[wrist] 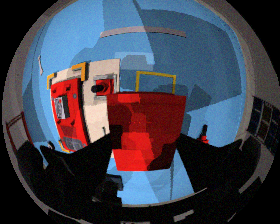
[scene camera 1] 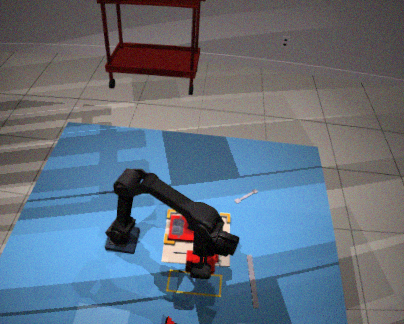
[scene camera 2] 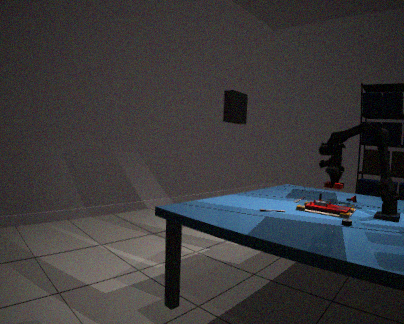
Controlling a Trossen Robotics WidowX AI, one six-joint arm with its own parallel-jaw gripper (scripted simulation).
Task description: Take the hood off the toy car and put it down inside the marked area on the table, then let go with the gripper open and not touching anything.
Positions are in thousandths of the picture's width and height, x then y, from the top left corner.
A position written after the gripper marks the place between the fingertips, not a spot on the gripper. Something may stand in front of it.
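In the wrist's picture a hood (wrist: 516, 569) is held by the gripper (wrist: 516, 609), and a red toy car (wrist: 262, 596) is there too.
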